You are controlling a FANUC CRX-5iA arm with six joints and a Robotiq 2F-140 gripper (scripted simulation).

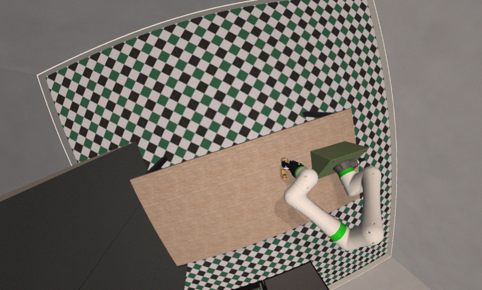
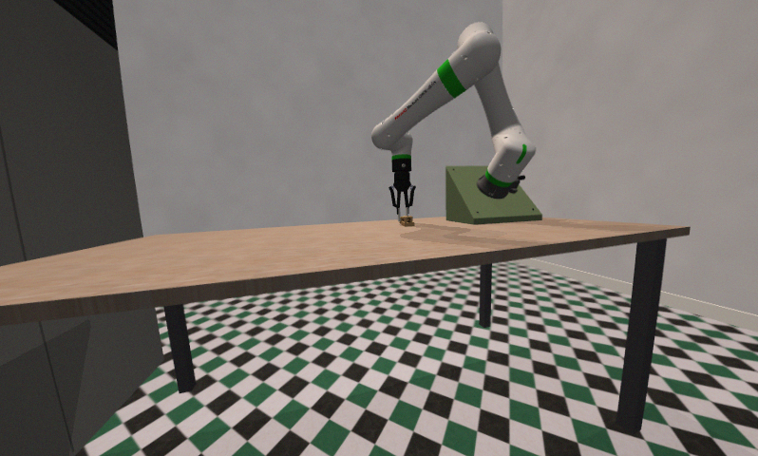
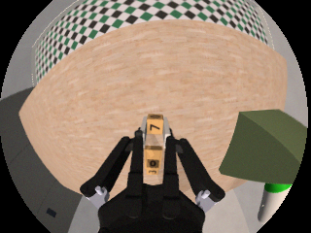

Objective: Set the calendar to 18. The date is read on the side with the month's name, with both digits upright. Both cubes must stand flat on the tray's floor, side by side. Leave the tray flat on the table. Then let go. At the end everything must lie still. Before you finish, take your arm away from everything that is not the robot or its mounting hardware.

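Right now my hand is 110 mm to the right of the tray, 30 mm above it and 20 mm short of it.
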